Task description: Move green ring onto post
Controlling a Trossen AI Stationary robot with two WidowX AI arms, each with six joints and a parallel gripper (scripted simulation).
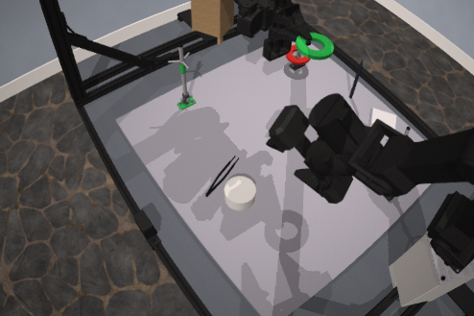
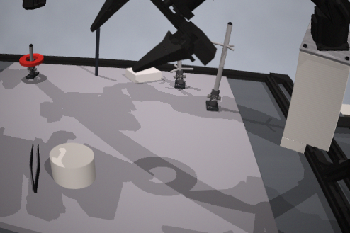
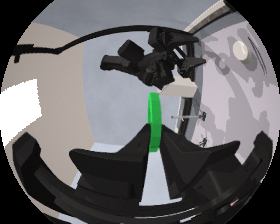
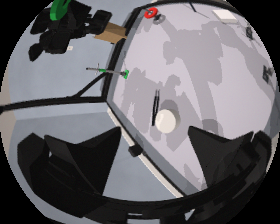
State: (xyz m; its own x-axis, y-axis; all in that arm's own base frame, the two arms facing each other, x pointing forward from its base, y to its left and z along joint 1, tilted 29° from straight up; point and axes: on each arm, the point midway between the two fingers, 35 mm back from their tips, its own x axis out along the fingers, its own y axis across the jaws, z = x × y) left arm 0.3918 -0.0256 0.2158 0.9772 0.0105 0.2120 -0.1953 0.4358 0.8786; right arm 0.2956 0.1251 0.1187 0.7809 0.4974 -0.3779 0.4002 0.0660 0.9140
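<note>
The green ring lies 12 cm ahead of my right hand, 13 cm to the left of it and 11 cm above it. From my right hand the other things lie so: short grey post (35 cm ahead, 3 cm to the right, 14 cm below); dark stick (35 cm ahead, 18 cm to the left, 9 cm below); tall post (25 cm ahead, 12 cm to the right, 9 cm below).
Right now the green ring is 10 mm ahead of my left hand and 50 mm to the right of it. Round my left hand: short grey post: 240 mm ahead, 200 mm to the right, 240 mm below; then dark stick: 240 mm ahead, 10 mm to the left, 200 mm below; then tall post: 140 mm ahead, 290 mm to the right, 200 mm below.
</note>
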